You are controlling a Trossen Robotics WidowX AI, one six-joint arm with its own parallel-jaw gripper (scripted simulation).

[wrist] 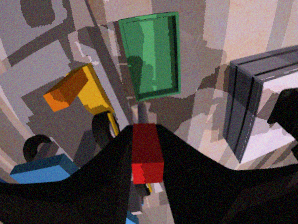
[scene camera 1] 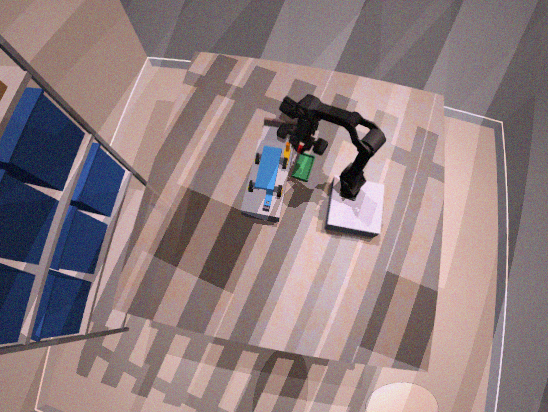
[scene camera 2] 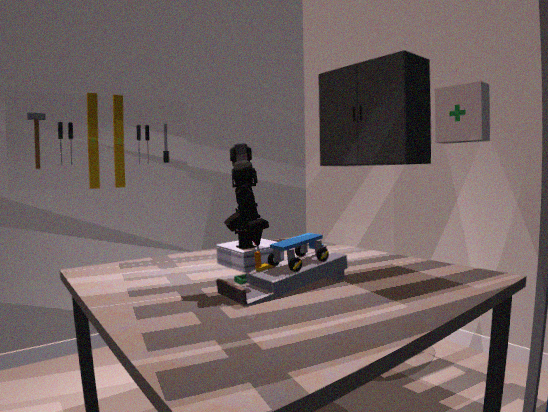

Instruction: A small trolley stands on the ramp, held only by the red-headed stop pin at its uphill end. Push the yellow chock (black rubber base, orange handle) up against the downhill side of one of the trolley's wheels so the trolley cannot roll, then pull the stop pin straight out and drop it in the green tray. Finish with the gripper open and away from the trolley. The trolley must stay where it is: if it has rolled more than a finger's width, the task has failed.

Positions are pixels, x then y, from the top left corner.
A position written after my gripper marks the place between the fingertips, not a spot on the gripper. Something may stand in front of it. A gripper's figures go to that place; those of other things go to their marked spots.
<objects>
My gripper (wrist: 143, 130): 10 cm from the lens. A red-headed stop pin (wrist: 147, 164): 6 cm from the lens. A yellow chock (wrist: 82, 82): 13 cm from the lens. A green tray (wrist: 150, 42) is 20 cm from the lens. The marked spots on the red-headed stop pin and the yellow chock are 10 cm apart.
</objects>
